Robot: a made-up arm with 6 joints.
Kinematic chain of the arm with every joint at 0, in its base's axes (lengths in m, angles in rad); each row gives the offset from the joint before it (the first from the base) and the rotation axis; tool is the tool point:
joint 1: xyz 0 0 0.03 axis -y
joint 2: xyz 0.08 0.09 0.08 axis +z
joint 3: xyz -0.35 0 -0.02 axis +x
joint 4: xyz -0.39 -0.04 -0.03 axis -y
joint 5: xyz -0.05 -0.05 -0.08 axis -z
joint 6: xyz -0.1 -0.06 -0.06 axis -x
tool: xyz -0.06 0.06 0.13
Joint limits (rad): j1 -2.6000..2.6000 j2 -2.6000..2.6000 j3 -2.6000..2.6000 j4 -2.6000..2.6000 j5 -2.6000..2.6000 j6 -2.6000..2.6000
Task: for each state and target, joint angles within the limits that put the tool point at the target. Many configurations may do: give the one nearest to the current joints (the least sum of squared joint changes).
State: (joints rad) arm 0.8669 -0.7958 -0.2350 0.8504 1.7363 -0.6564
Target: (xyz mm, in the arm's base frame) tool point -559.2 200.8 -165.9
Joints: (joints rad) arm 0.4323 -0.1359 -0.2347 0.6781 2.3364 0.0682
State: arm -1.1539 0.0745 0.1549 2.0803 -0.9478 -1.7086
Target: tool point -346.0 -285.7 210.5
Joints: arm -0.8270 0.2183 0.3950 2.1546 -0.2339 -2.1522
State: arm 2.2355 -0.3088 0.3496 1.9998 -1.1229 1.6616
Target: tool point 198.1 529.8 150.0
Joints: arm 2.6000 -1.1646 0.8133 1.6746 -0.8994 1.9564
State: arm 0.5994 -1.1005 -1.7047 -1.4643 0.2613 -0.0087
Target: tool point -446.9 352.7 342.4
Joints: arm -0.2234 -0.2328 -1.3377 -2.1133 0.0665 -0.2536
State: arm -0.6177 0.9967 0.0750 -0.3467 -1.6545 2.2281
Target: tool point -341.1 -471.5 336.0
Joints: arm -1.2451 0.5122 -0.0695 0.0968 -1.9403 2.3808
